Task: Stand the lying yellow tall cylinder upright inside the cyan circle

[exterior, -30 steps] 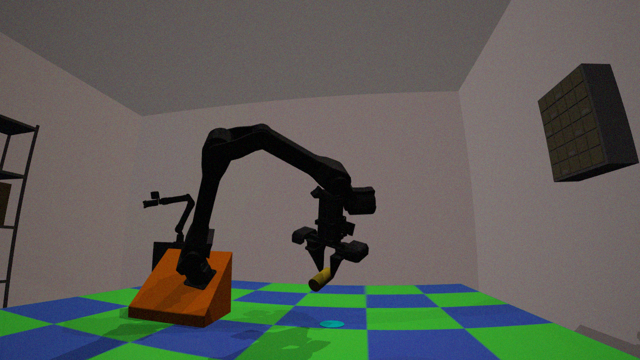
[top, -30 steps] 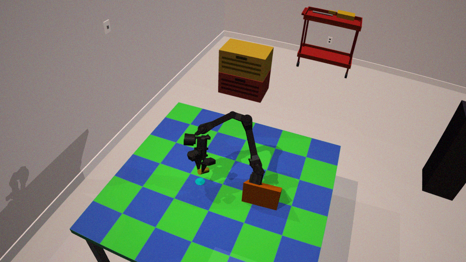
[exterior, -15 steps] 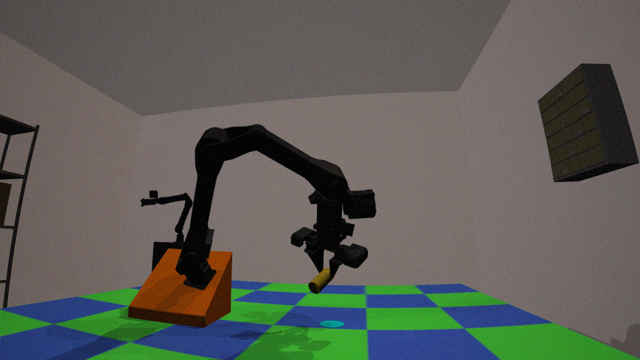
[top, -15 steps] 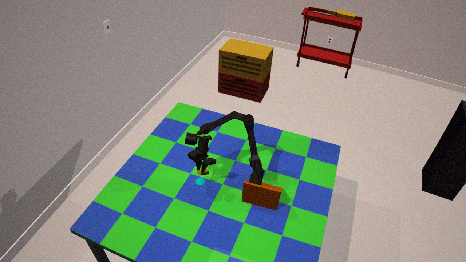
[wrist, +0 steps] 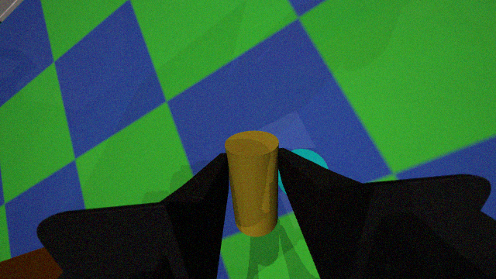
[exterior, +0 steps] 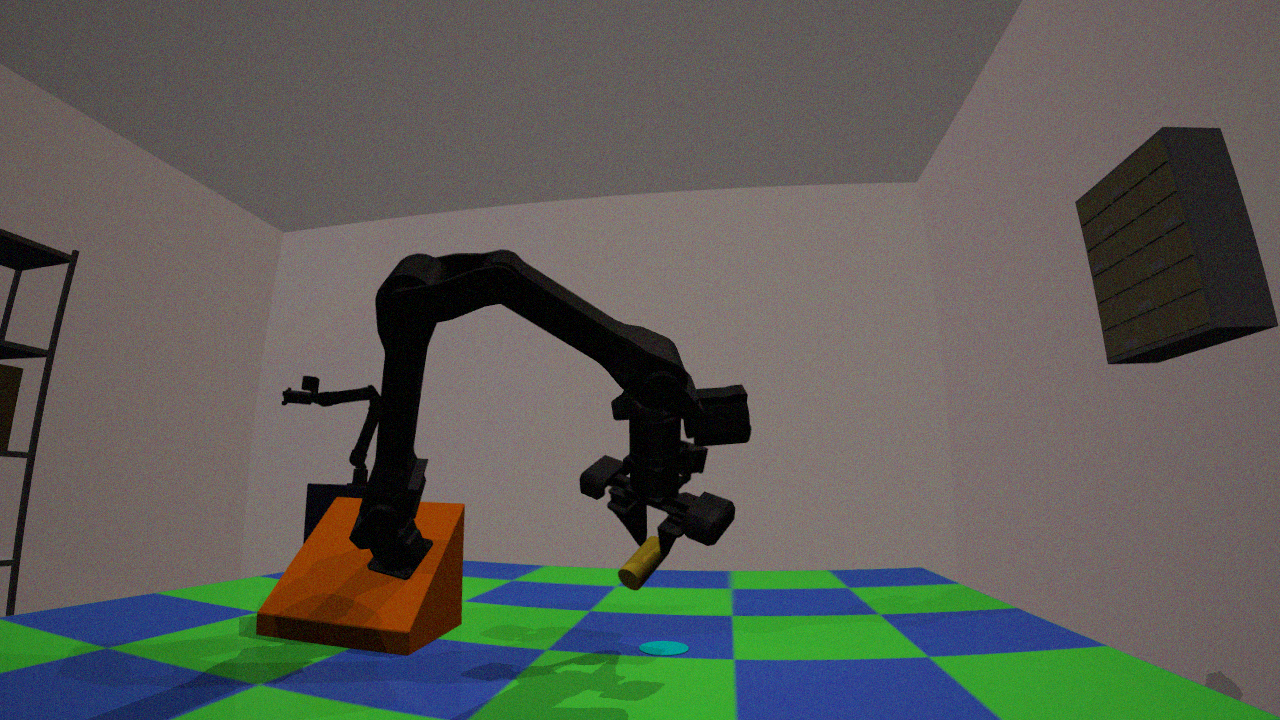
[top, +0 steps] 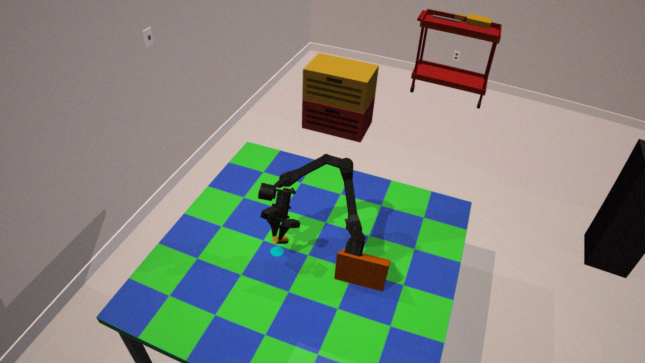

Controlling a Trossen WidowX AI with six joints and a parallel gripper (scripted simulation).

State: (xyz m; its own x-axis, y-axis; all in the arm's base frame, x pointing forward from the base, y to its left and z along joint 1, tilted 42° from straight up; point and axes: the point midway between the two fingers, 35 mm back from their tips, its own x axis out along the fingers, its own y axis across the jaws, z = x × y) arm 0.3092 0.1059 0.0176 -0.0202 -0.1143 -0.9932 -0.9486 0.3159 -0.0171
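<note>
Now: the cyan circle 20 mm ahead of my gripper tip, 30 mm to the right of it and 120 mm below it. From my gripper tip the other things lie so: yellow tall cylinder: 10 mm behind, 20 mm to the right, 10 mm below.
</note>
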